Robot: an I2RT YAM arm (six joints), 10 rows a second.
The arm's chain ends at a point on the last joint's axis. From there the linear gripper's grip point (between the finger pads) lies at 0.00 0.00 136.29 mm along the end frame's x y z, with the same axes.
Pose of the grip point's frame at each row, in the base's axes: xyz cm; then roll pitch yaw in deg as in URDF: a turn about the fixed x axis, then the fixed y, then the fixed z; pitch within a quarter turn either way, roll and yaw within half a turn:
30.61, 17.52, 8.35, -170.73, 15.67, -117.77
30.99, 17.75, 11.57, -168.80, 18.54, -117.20
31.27, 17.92, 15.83, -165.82, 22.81, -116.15
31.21, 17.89, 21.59, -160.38, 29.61, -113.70
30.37, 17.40, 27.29, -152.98, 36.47, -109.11
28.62, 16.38, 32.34, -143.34, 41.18, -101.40
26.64, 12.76, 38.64, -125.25, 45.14, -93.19
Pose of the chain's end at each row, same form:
26.97, 15.33, 21.30, -170.73, 15.67, -117.77
26.69, 15.18, 24.25, -168.80, 18.54, -117.20
26.02, 14.79, 28.01, -165.82, 22.81, -116.15
24.47, 13.92, 32.75, -160.38, 29.61, -113.70
22.16, 12.61, 37.05, -152.98, 36.47, -109.11
19.22, 10.93, 40.57, -143.34, 41.18, -101.40
15.22, 7.81, 44.19, -125.25, 45.14, -93.19

